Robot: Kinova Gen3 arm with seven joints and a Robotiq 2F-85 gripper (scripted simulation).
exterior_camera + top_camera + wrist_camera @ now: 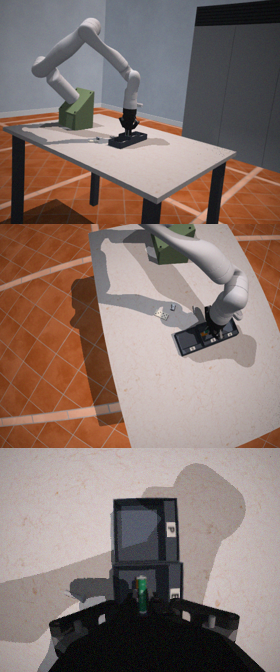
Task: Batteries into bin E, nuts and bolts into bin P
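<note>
Right now my hand is 2 cm above the green battery. Also, from my hand: bolt (10 cm behind, 5 cm below, 3 cm to the right); then orange battery (4 cm below); then bin tray (3 cm below, 1 cm ahead).
</note>
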